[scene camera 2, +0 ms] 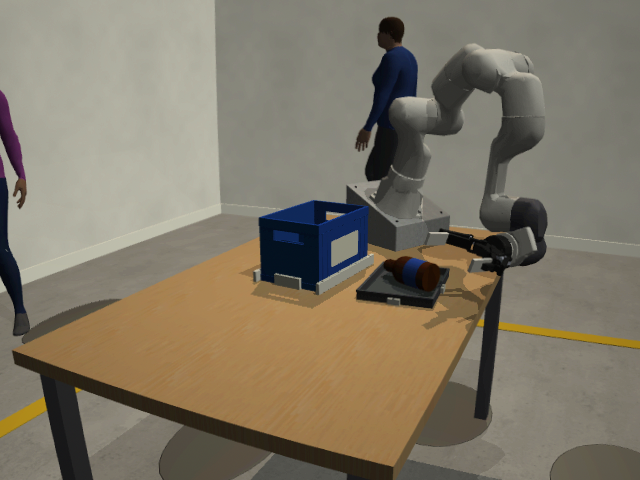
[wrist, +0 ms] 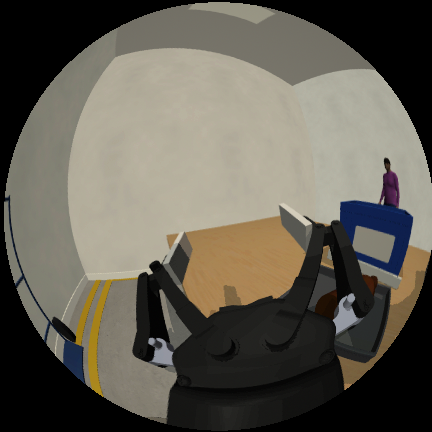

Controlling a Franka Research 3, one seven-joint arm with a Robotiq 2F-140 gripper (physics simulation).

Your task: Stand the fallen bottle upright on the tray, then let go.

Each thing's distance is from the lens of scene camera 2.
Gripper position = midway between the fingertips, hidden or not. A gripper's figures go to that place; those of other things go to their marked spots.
my gripper [scene camera 2: 448, 251]: 1.30 m
brown bottle [scene camera 2: 420, 274]: 1.46 m
